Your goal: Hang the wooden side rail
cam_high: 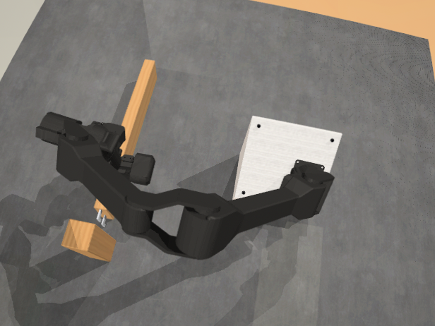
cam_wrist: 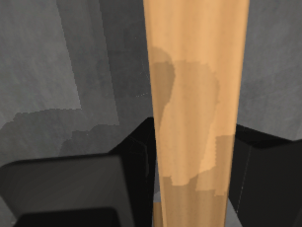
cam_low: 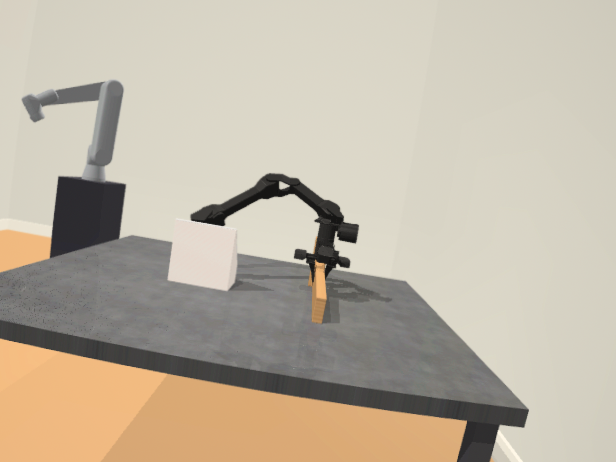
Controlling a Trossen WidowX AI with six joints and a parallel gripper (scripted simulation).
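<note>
The headboard post is 160 mm to the left of my gripper tip, 40 mm above it and 10 mm behind it.
</note>
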